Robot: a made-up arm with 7 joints.
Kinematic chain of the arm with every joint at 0, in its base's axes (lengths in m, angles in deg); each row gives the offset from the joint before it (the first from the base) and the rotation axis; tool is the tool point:
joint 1: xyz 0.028 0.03 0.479 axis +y
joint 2: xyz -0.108 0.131 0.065 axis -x
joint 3: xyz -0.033 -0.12 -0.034 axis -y
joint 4: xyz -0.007 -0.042 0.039 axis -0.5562 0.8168 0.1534
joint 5: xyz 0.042 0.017 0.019 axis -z
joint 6: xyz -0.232 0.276 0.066 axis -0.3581 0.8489 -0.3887
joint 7: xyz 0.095 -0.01 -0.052 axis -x
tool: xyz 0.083 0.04 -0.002
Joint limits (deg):
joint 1: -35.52..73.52
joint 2: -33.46..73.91
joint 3: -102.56..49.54
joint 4: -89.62..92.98
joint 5: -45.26..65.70
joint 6: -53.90..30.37
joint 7: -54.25..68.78
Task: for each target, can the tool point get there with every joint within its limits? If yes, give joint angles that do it. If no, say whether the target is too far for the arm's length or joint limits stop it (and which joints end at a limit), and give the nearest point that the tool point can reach.
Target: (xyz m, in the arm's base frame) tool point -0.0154 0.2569 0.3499
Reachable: yes | joints -3.74 -12.67 37.73 59.03 33.15 12.07 39.67
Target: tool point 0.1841 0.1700 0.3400
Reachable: yes | joints 51.12 -14.11 -76.66 -57.28 39.48 -1.42 -1.63
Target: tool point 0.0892 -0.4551 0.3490
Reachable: no: joint limits stop it (at a limit: joint 1, joint 4, joint 5, joint 6) | nearest point 0.0073 -0.2245 0.3854 | short by 0.247 m
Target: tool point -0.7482 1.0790 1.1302
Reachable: no: too far | nearest point -0.3898 0.4817 0.8295 | short by 0.759 m
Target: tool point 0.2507 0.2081 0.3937
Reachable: yes | joints 50.23 -15.57 -42.82 -23.62 49.68 -24.01 -14.09
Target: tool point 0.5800 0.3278 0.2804
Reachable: no: joint limits stop it (at a limit: joint 1, joint 4, joint 5, joint 6) | nearest point 0.4803 0.2955 0.3389 | short by 0.120 m
